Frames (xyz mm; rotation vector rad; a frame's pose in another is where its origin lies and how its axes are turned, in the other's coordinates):
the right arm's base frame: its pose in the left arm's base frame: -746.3 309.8 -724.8 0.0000 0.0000 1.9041
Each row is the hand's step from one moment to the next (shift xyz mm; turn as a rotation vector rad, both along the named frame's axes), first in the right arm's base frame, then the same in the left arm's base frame.
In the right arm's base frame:
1: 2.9 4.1 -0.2 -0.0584 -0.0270 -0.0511
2: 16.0 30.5 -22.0 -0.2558 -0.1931 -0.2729
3: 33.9 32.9 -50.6 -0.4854 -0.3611 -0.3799
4: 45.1 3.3 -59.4 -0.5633 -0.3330 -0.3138
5: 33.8 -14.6 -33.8 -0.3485 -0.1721 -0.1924
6: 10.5 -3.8 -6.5 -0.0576 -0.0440 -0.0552
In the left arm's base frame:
1: -4.8 1.4 -0.2 0.0446 -0.0464 -0.0511
2: -34.1 5.1 -22.0 0.2662 -0.1785 -0.2729
3: -42.2 21.3 -50.6 0.5000 -0.3405 -0.3799
4: -17.9 41.5 -59.4 0.4990 -0.4234 -0.3138
5: 2.7 36.7 -33.8 0.2766 -0.2730 -0.1924
6: 0.2 11.2 -6.5 0.0604 -0.0400 -0.0552

